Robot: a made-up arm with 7 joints.
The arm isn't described. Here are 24 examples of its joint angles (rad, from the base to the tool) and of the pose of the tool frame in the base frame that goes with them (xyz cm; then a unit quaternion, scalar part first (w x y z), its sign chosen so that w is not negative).
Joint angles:
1: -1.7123 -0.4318 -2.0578 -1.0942 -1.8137 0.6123 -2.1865
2: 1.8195 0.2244 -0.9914 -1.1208 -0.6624 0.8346 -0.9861
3: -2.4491 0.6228 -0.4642 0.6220 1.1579 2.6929 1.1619
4: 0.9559 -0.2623 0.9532 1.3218 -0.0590 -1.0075 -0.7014
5: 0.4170 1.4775 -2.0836 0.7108 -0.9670 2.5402 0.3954
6: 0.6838 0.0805 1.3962 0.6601 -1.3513 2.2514 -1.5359
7: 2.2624 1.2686 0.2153 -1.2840 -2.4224 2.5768 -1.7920
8: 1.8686 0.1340 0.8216 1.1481 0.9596 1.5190 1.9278
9: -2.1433 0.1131 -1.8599 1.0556 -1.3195 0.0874 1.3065
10: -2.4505 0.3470 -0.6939 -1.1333 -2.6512 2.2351 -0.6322
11: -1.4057 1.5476 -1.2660 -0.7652 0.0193 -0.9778 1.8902
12: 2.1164 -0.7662 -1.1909 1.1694 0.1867 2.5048 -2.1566
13: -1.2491 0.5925 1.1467 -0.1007 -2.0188 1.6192 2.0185
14: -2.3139 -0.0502 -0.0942 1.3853 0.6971 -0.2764 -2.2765
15: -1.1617 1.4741 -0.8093 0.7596 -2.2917 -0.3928 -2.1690
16: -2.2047 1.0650 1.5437 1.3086 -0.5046 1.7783 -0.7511
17: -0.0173 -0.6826 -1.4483 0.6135 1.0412 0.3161 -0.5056
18: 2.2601 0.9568 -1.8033 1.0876 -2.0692 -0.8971 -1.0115
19: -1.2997 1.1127 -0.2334 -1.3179 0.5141 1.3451 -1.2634
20: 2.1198 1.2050 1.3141 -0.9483 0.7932 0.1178 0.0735
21: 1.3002 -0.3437 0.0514 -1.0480 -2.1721 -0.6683 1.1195
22: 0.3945 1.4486 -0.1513 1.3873 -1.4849 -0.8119 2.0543
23: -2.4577 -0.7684 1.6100 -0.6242 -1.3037 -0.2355 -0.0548
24: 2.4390 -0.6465 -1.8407 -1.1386 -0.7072 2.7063 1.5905
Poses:
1: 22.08 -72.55 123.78 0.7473 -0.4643 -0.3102 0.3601
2: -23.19 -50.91 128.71 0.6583 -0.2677 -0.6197 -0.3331
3: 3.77 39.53 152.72 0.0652 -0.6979 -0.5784 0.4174
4: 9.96 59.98 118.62 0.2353 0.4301 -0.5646 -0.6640
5: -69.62 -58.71 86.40 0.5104 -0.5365 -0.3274 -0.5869
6: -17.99 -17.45 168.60 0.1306 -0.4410 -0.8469 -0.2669
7: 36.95 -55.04 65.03 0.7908 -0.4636 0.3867 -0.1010
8: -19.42 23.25 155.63 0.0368 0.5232 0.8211 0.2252
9: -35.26 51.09 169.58 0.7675 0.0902 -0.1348 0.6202
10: 42.25 -4.11 143.71 0.7488 -0.3873 -0.5271 0.1073
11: -4.32 98.82 69.72 0.1433 0.0386 0.9885 0.0296
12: 8.74 67.03 132.71 0.1098 -0.8115 -0.5731 -0.0311
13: -28.49 72.72 143.93 0.2393 -0.4463 -0.8189 0.2700
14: -55.90 -39.59 126.14 0.9330 -0.1539 0.2502 0.2080
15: -66.69 87.45 117.13 0.7259 0.4669 0.3333 -0.3794
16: 69.75 47.90 119.06 0.2576 -0.9068 0.2192 0.2517
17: 63.86 -60.86 151.84 0.9767 -0.1616 0.1169 0.0796
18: 97.35 -31.53 128.56 0.3981 -0.1439 0.8795 0.2174
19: -31.97 67.73 56.28 0.7018 0.6008 0.3108 0.2235
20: 94.51 -51.10 104.45 0.7668 -0.3971 0.4985 -0.0760
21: 2.56 -29.46 156.82 0.6502 0.6100 -0.1135 -0.4385
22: -47.67 -48.07 137.66 0.3464 0.5080 -0.3547 -0.7043
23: -83.51 4.03 142.62 0.5524 0.1680 -0.2562 -0.7752
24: -40.54 13.97 113.71 0.7366 0.1721 0.5514 -0.3518
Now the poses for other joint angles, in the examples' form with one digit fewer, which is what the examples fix.
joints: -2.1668 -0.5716 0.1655 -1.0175 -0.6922 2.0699 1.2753
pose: -4.7 12.6 150.3 0.243 -0.908 -0.324 0.110
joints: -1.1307 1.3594 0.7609 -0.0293 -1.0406 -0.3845 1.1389
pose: -61.6 88.2 97.3 0.520 -0.096 -0.832 -0.168
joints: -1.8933 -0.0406 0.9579 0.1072 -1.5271 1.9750 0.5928
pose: 1.4 22.5 175.1 0.339 -0.899 -0.238 -0.141
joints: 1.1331 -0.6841 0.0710 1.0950 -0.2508 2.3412 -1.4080
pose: 46.3 59.7 131.4 0.302 -0.565 -0.630 0.438
